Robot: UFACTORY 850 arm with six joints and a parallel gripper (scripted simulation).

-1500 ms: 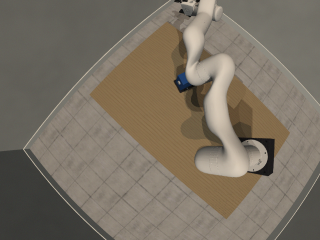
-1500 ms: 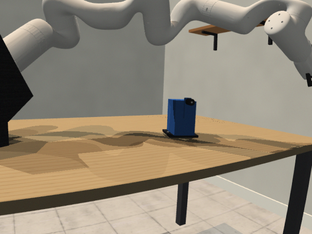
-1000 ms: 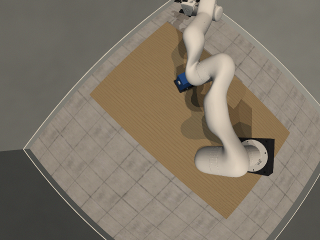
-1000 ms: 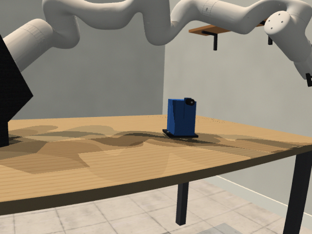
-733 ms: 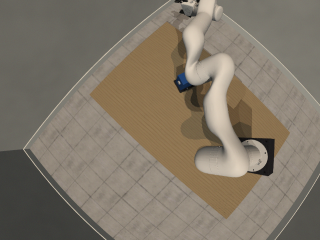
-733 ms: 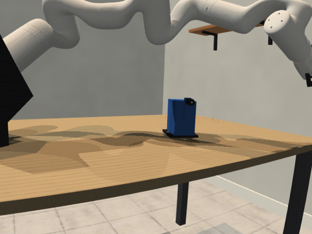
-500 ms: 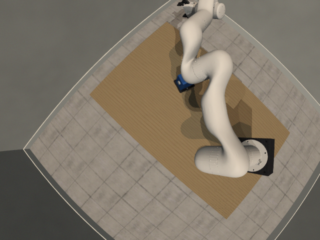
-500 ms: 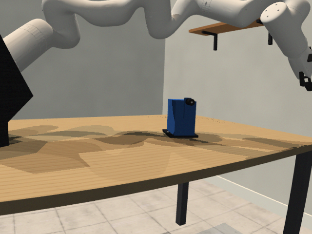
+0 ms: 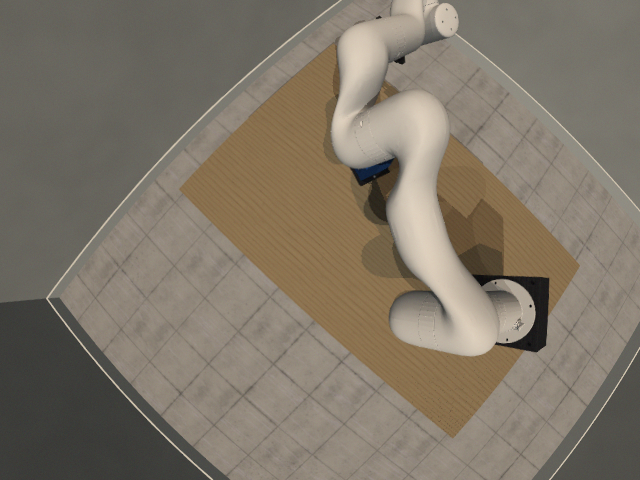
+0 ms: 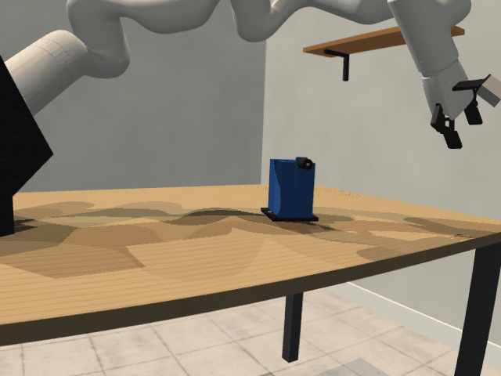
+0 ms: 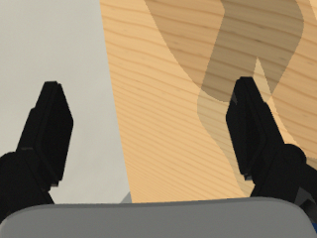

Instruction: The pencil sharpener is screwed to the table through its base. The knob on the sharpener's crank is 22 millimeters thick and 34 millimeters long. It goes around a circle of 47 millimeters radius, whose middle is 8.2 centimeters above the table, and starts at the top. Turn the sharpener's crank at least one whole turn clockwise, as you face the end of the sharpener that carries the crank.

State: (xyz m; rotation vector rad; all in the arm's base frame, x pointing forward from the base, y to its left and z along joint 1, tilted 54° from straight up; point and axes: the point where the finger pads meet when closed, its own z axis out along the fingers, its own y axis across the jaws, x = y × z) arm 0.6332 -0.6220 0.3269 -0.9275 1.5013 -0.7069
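The black crank knob is 29 cm behind my hand, 16 cm to the left of it and 8 cm below it.
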